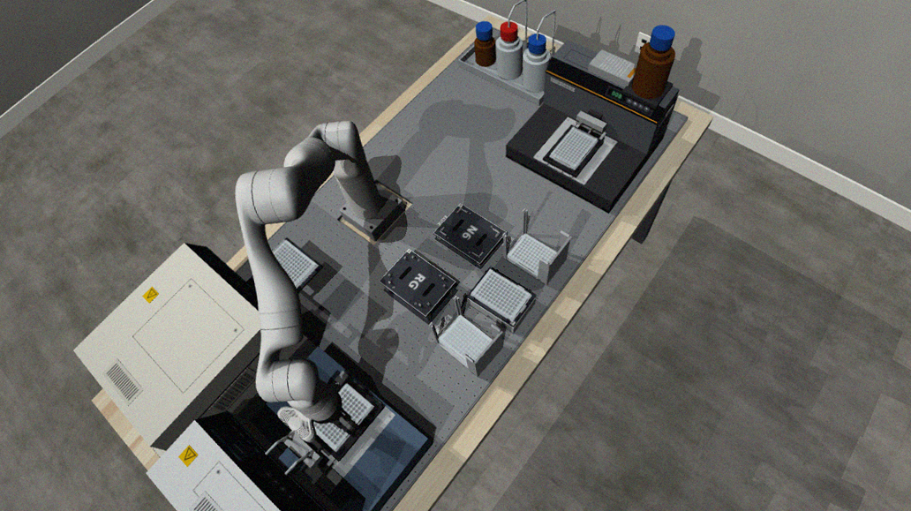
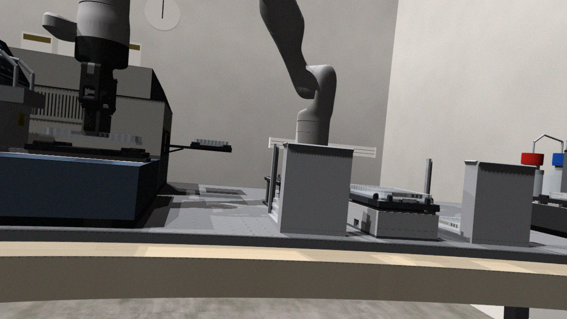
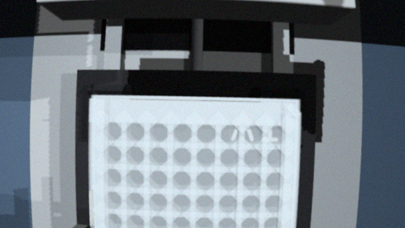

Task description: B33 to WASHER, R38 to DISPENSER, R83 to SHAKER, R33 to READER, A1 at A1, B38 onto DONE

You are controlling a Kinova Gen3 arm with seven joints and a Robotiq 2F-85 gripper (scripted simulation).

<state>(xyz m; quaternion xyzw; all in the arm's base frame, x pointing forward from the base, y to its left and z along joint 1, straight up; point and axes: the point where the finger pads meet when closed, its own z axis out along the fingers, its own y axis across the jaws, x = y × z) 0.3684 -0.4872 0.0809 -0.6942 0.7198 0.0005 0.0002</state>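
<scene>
Now: hand 1 cm above the plate B33. Also, from my hand: washer manifold: 10 cm to the right, 4 cm above; then RG nest: 37 cm to the left, 9 cm behind, 6 cm below; then plate B38: 33 cm to the left, 11 cm ahead, 9 cm below.
</scene>
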